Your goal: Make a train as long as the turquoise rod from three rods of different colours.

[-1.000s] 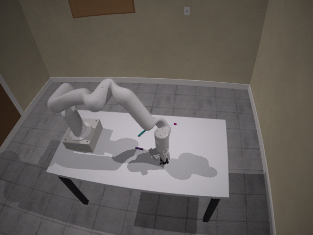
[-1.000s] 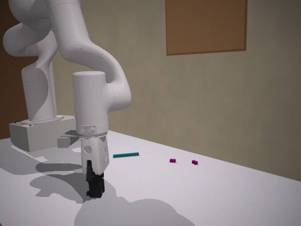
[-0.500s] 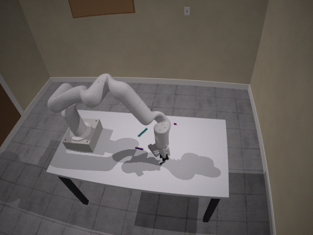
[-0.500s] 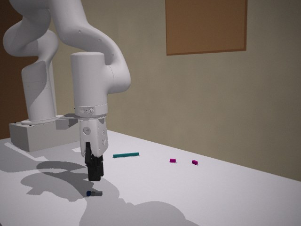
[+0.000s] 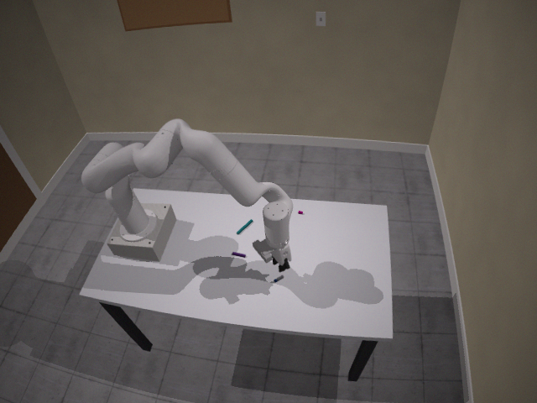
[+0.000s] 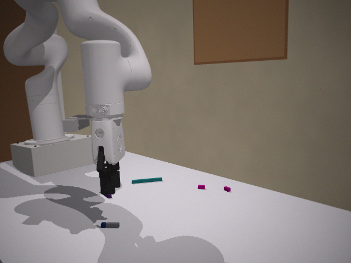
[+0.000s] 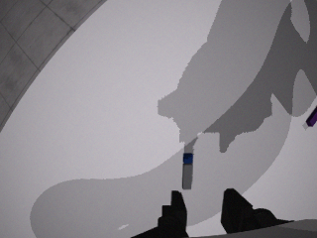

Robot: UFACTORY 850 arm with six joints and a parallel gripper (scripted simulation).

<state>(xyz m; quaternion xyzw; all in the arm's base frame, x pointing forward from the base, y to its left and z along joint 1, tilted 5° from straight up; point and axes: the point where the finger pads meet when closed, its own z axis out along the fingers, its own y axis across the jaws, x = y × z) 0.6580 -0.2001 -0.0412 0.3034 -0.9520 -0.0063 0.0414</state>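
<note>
My hand is 19 cm past the purple rod, 12 cm to the right of it and 11 cm above it. The rest, counted from my hand: blue rod (11 cm below, 2 cm behind, 1 cm to the right); turquoise rod (28 cm to the left, 18 cm behind, 11 cm below); grey rod (11 cm below).
</note>
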